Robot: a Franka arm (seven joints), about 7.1 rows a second.
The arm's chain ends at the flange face. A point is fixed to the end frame.
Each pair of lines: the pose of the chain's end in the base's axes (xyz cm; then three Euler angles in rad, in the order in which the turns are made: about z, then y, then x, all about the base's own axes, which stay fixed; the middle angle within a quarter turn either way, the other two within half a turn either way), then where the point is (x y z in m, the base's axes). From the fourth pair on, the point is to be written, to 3 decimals.
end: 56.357 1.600 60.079 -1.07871 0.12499 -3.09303
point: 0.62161 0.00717 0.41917
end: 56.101 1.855 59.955 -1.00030 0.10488 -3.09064
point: 0.61391 0.00753 0.41649
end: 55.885 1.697 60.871 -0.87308 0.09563 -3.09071
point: 0.60723 0.00189 0.42469
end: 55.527 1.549 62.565 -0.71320 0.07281 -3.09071
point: 0.595 -0.004 0.440
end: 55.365 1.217 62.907 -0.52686 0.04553 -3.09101
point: 0.583 -0.012 0.442
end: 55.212 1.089 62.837 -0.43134 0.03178 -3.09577
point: 0.575 -0.016 0.441
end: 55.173 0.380 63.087 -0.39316 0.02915 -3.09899
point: 0.573 -0.024 0.443
